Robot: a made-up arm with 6 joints. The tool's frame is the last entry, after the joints.
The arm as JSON. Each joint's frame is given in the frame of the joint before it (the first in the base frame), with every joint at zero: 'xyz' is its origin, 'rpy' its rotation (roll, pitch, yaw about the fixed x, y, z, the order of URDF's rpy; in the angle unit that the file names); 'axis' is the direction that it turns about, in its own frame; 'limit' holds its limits. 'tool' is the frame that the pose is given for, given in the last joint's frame.
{
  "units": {
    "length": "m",
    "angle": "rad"
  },
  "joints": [
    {
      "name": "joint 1",
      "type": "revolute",
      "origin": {
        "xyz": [
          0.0,
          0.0,
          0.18
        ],
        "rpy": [
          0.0,
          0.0,
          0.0
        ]
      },
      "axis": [
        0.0,
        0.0,
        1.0
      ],
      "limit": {
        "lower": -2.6,
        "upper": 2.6
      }
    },
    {
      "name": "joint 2",
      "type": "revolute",
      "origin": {
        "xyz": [
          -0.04,
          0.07,
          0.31
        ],
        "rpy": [
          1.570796,
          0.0,
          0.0
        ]
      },
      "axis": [
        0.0,
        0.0,
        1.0
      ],
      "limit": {
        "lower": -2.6,
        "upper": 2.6
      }
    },
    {
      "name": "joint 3",
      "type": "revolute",
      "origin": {
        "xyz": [
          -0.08,
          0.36,
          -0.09
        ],
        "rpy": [
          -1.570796,
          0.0,
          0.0
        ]
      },
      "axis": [
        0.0,
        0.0,
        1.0
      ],
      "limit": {
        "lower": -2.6,
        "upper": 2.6
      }
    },
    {
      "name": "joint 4",
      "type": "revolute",
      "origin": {
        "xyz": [
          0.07,
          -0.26,
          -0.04
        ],
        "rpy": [
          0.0,
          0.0,
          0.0
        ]
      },
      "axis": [
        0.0,
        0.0,
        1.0
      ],
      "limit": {
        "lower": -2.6,
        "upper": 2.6
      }
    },
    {
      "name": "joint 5",
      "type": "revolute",
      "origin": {
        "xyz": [
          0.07,
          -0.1,
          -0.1
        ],
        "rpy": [
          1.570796,
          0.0,
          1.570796
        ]
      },
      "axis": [
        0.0,
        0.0,
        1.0
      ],
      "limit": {
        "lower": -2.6,
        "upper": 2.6
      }
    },
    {
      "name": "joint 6",
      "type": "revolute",
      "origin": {
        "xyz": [
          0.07,
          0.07,
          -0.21
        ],
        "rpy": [
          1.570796,
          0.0,
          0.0
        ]
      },
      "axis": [
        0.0,
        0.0,
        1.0
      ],
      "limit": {
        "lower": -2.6,
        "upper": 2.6
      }
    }
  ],
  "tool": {
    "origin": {
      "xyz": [
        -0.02,
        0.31,
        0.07
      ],
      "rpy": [
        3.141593,
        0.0,
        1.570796
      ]
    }
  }
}
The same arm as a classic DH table. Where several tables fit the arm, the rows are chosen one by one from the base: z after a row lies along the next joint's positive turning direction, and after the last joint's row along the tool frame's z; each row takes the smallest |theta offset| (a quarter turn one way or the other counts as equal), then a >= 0, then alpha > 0; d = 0 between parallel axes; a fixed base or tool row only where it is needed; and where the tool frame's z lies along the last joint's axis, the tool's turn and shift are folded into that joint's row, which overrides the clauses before.
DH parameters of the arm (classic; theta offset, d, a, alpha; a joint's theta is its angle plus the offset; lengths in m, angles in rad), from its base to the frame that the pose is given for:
joint 1: 0 0.49 -0.04 1.5708
joint 2: 0 -0.16 -0.08 -1.5708
joint 3: -1.3078 0 0.2693 0
joint 4: -0.263 0.22 0.1 -1.5708
joint 5: 0 -0.14 -0.07 -1.5708
joint 6: -1.5064 0 0.3106 3.1416
tool (fixed): 0.0644 0 0 0
Joint limits (rad, base to tool): -2.6..2.6 -2.6..2.6 -2.6..2.6 -2.6..2.6 -2.6..2.6 -2.6..2.6

